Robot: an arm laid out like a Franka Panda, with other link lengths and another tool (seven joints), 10 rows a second.
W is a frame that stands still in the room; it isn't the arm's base.
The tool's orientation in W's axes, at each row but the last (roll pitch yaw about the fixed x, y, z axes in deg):
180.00, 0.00, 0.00
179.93, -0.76, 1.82
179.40, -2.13, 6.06
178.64, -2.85, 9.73
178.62, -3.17, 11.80
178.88, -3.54, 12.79
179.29, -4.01, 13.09
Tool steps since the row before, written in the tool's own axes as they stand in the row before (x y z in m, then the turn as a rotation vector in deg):
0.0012, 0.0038, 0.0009, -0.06, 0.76, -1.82
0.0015, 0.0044, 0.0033, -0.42, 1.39, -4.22
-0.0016, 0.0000, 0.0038, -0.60, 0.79, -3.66
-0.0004, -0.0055, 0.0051, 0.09, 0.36, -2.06
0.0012, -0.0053, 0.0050, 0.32, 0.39, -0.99
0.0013, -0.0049, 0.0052, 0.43, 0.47, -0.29
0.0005, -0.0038, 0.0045, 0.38, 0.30, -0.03
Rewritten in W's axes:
0.0012, -0.0038, -0.0009, -0.06, -0.76, 1.82
0.0017, -0.0044, -0.0033, -0.43, -1.40, 4.22
-0.0014, -0.0002, -0.0039, -0.65, -0.83, 3.64
-0.0010, 0.0053, -0.0052, 0.04, -0.31, 2.07
0.0004, 0.0054, -0.0051, 0.33, -0.30, 1.02
0.0005, 0.0050, -0.0052, 0.50, -0.36, 0.33
-0.0001, 0.0038, -0.0045, 0.43, -0.21, 0.06

